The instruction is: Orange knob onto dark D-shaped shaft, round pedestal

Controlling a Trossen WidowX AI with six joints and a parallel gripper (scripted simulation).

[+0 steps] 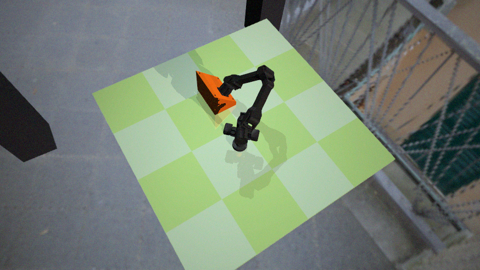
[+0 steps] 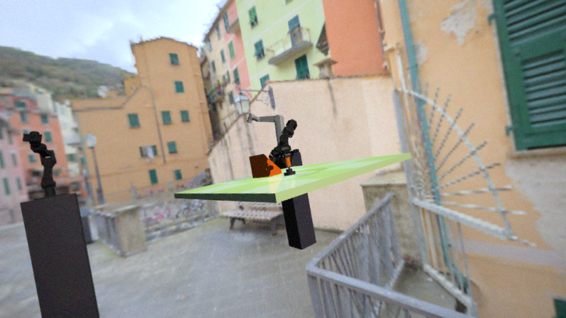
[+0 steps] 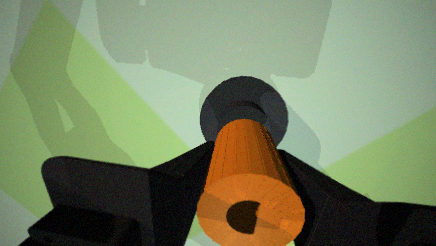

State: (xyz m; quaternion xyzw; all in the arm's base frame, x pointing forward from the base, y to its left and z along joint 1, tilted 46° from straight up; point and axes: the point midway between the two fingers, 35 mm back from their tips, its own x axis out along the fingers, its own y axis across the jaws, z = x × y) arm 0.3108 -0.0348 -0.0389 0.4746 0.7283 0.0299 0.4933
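Right now my gripper tip is 4 cm above the dark round pedestal. From my gripper tip the other things lie so: orange knob 2 cm above.
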